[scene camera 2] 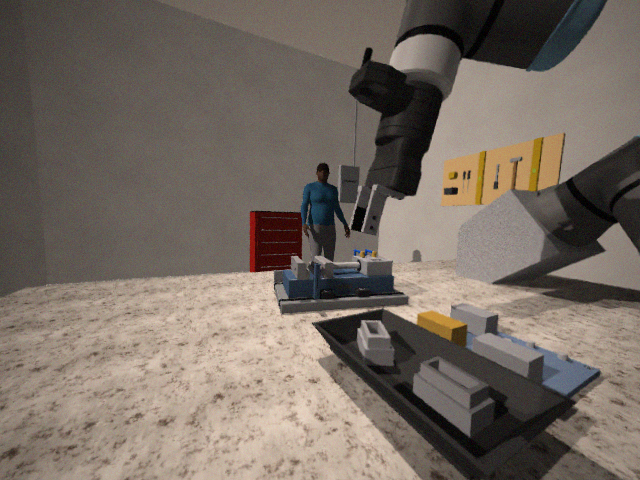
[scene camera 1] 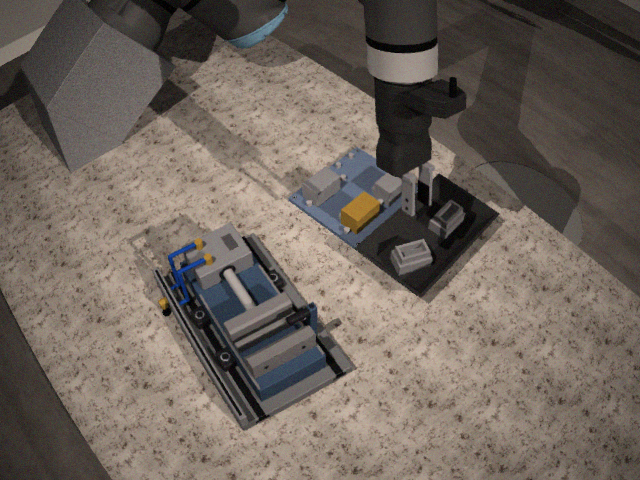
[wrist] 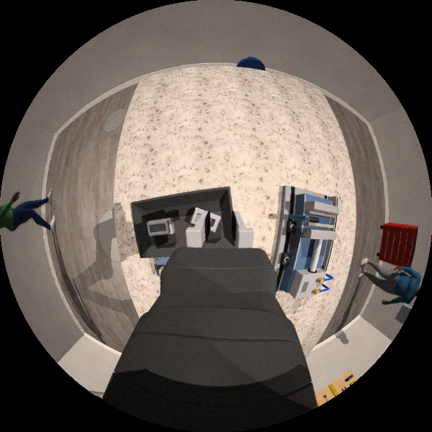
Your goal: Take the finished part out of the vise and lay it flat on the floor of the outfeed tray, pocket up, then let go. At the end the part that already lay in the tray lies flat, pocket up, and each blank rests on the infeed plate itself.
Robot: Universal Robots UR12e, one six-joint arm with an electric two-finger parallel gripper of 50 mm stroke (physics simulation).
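Frame: origin at the arm's base, x back, y right, z up, level; millimetres.
Seen in the pictures: gripper, fingertip midpoint: (scene camera 2: 361,232) (scene camera 1: 416,207); arm's base, origin of the base link: (scene camera 2: 556,219) (scene camera 1: 121,27).
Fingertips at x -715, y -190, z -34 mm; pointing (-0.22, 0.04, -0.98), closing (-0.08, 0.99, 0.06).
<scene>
Offsets run from my fingertips to a thing's middle.
My gripper (scene camera 1: 419,207) (scene camera 2: 363,229) (wrist: 220,219) is open and empty, raised above the black outfeed tray (scene camera 1: 379,248) (scene camera 2: 421,356) (wrist: 180,195). One grey pocketed part {dz -149, dx +13, dy -26 mm} (scene camera 1: 411,256) (scene camera 2: 375,351) (wrist: 197,215) lies on the tray floor near the vise-side end, pocket up, looking flat and turned askew to the tray walls. A finger partly hides it in the wrist view. The other pocketed part {dz -149, dx +41, dy -132 mm} (scene camera 1: 446,219) (scene camera 2: 452,397) (wrist: 160,227) lies flat, pocket up, farther along. The vise {dz -129, dx +61, dy +259 mm} (scene camera 1: 289,372) (scene camera 2: 336,284) (wrist: 307,282) shows no part between its jaws.
Two grey blanks {dz -153, dx +226, dy +9 mm} (scene camera 1: 321,184) (scene camera 2: 473,319) and a yellow block {dz -153, dx +138, dy -12 mm} (scene camera 1: 360,211) (scene camera 2: 442,328) stand upright-sided on the blue infeed plate {dz -175, dx +189, dy -46 mm} (scene camera 1: 359,162) (scene camera 2: 573,369), beside the tray. Small pegs stand on the plate. Contact under the blanks is hard to see.
</scene>
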